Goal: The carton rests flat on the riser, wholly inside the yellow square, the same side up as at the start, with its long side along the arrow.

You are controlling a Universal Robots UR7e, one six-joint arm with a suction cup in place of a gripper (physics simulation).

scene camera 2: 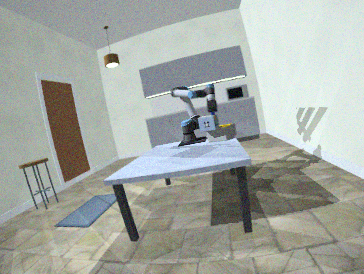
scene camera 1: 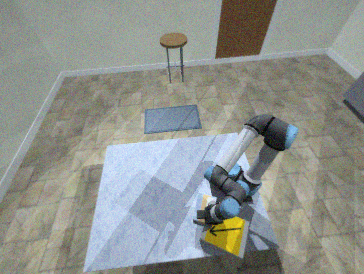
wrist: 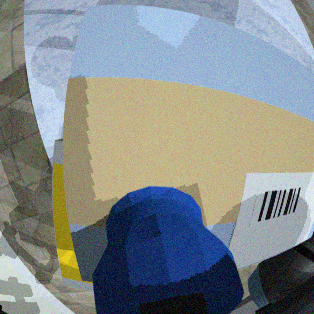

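Observation:
The carton [scene camera 1: 205,201] [scene camera 2: 205,123] [wrist: 190,130] is light blue, with a broad tan band and a white barcode label on top. My blue suction cup [scene camera 2: 213,114] [wrist: 154,195] is shut on its top, near one edge. In scene camera 2 the carton looks near upright, its marked side facing that camera. The riser [scene camera 1: 244,241] [scene camera 2: 228,133] is a grey block; the yellow square [scene camera 1: 228,241] [scene camera 2: 226,125] [wrist: 59,200] covers its top. The black arrow [scene camera 1: 226,230] points left in scene camera 1. The carton is at the riser's upper left there, partly hidden by the arm; its clearance is unclear.
The arm's base stands on the pale table [scene camera 1: 125,170] [scene camera 2: 150,167] [wrist: 44,100], close beside the carton and riser. The riser is near a table corner. A stool [scene camera 1: 173,40] [scene camera 2: 33,163] and a blue floor mat [scene camera 1: 172,119] [scene camera 2: 87,211] are away from the table.

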